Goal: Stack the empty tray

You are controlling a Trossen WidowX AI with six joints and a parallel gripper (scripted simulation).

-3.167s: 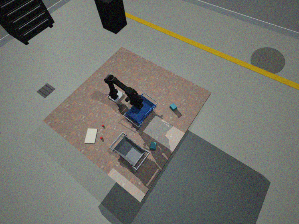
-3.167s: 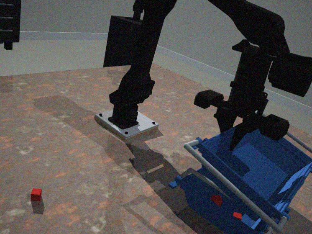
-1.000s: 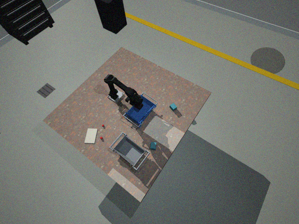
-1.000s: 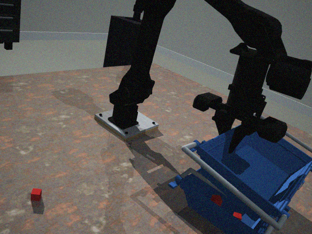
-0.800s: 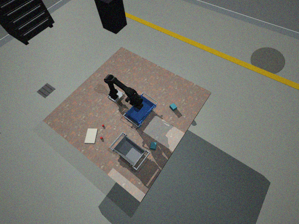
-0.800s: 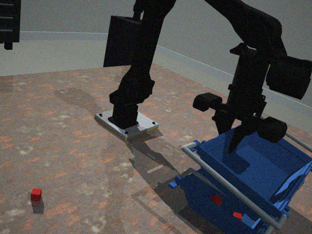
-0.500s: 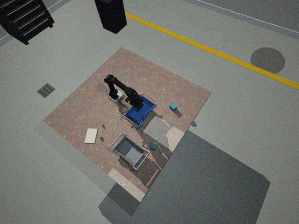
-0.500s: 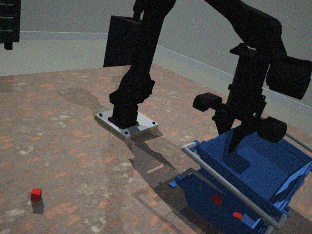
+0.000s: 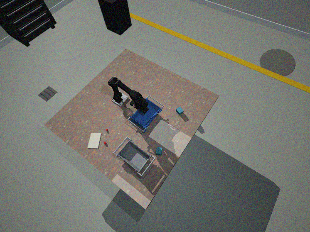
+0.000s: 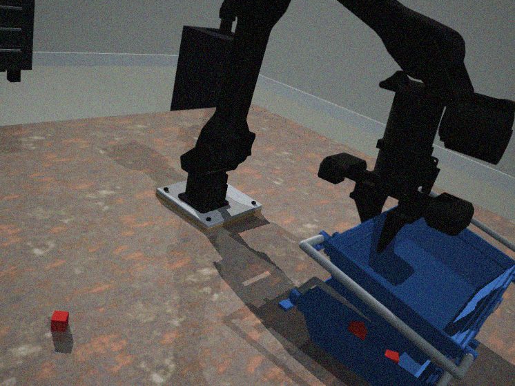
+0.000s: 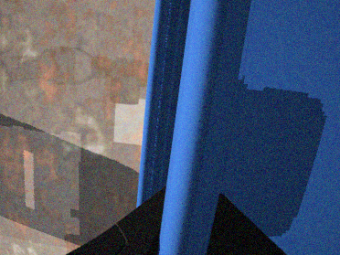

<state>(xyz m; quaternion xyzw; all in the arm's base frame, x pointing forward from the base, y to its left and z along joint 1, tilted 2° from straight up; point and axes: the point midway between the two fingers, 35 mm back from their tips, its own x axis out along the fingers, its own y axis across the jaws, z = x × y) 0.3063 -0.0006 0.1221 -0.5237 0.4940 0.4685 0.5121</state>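
The blue tray lies 7 cm ahead of my gripper tip and 2 cm above it. The rest, counted from my gripper tip: white slab (47 cm to the right, 21 cm behind, 10 cm below).
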